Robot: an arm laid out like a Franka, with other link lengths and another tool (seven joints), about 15 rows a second.
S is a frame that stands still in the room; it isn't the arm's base.
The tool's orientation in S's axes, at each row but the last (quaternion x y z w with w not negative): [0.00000 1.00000 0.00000 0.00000]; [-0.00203 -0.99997 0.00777 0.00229]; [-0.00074 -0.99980 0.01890 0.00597]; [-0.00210 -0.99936 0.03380 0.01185]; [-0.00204 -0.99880 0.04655 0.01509]
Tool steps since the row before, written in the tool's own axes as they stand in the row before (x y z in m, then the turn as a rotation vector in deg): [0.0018 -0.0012 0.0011 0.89 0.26 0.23]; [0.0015 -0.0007 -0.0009 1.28 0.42 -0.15]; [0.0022 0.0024 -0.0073 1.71 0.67 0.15]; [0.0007 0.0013 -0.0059 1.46 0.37 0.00]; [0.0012 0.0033 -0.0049 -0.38 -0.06 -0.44]
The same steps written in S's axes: [-0.0018 -0.0012 -0.0011 -0.89 0.26 -0.23]; [-0.0015 -0.0007 0.0009 -1.28 0.43 0.15]; [-0.0021 0.0027 0.0072 -1.71 0.67 -0.15]; [-0.0006 0.0017 0.0058 -1.46 0.38 0.01]; [-0.0010 0.0037 0.0046 0.39 -0.02 0.43]
